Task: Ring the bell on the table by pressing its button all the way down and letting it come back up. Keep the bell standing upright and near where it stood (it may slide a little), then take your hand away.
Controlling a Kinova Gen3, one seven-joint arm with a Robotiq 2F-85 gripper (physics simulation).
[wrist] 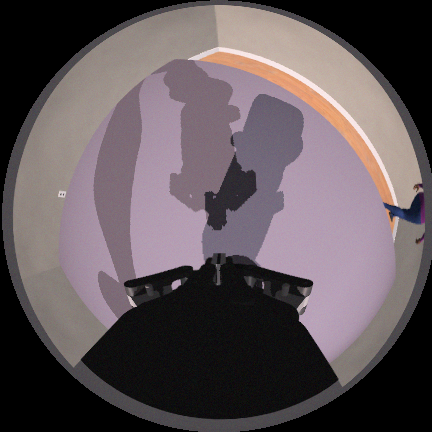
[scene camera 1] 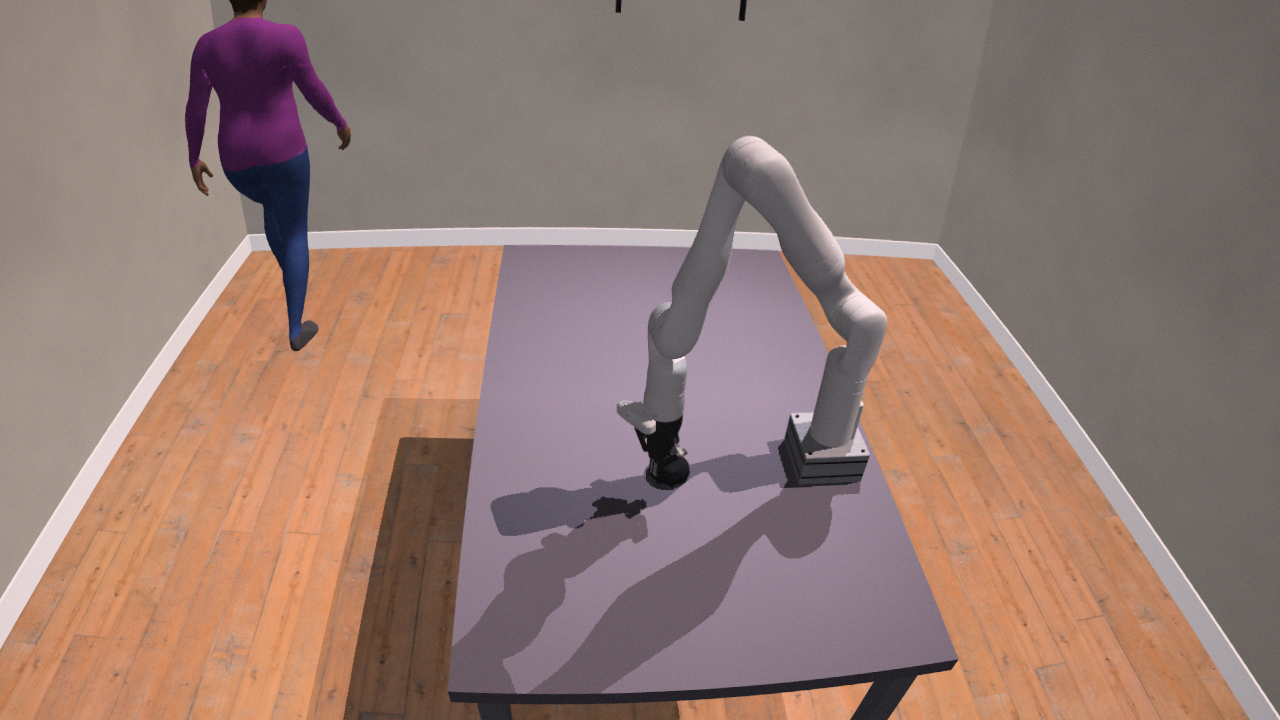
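Pixels of known places: gripper, fingertip midpoint: [wrist: 219, 260] [scene camera 1: 656, 472]; arm's base, link origin: [scene camera 1: 830, 432].
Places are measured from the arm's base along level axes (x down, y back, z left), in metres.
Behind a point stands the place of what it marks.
The bell [scene camera 1: 673, 473] {y -0.350, x 0.046, z 0.000 m} [wrist: 245, 260] {y -0.388, x 0.068, z -0.028 m} is a small black dome standing upright on the purple-grey table [scene camera 1: 572, 358] {y -0.465, x 0.077, z -0.470 m} [wrist: 320, 240] {y -0.476, x 0.077, z -0.145 m}. In the wrist view a dark sliver of its edge shows behind the fingertips. My gripper [scene camera 1: 656, 462] {y -0.393, x 0.020, z 0.016 m} [wrist: 219, 260] {y -0.393, x 0.020, z 0.016 m} is shut and empty, pointing down at the top of the bell. In the scene view the fingers overlap the bell's upper left part, low down and very close to it. The button is hidden by the fingers, so whether it is pressed, and whether the fingertips touch it, cannot be told.
The arm's base [scene camera 1: 825, 463] {y -0.040, x 0.018, z 0.069 m} stands on the table's right side. Arm shadows fall across the table around and in front of the bell. A person [scene camera 1: 255, 98] [wrist: 412, 210] in a purple top and blue trousers is on the floor beyond the table's left side.
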